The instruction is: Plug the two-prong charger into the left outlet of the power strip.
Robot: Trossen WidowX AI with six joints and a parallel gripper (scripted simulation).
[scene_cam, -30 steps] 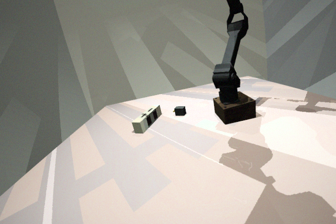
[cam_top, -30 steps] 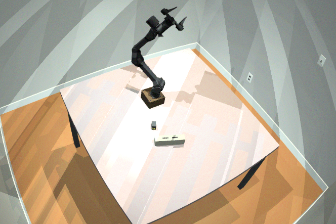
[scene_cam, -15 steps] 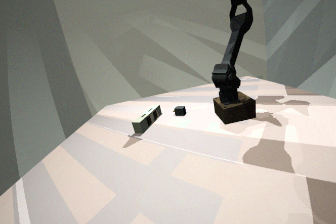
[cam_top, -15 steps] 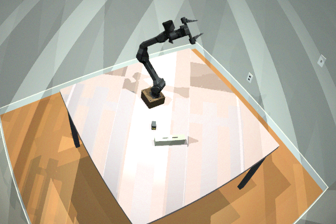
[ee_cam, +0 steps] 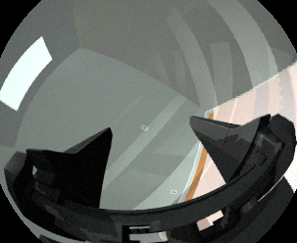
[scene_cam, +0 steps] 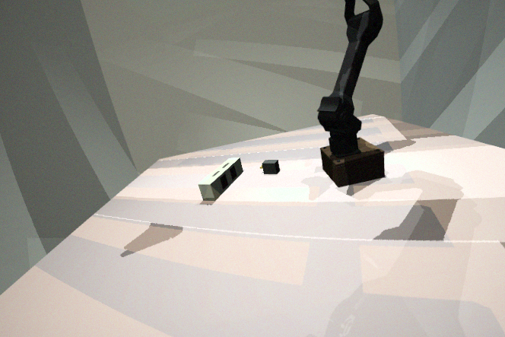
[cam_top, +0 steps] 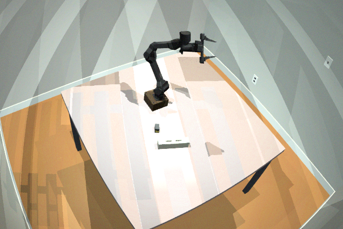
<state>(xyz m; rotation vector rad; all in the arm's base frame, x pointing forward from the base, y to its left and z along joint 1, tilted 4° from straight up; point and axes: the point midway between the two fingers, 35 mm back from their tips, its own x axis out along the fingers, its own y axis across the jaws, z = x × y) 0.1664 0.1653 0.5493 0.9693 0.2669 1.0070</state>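
The black charger is 2 cm ahead of my gripper tip, 34 cm to the right of it and 59 cm below it.
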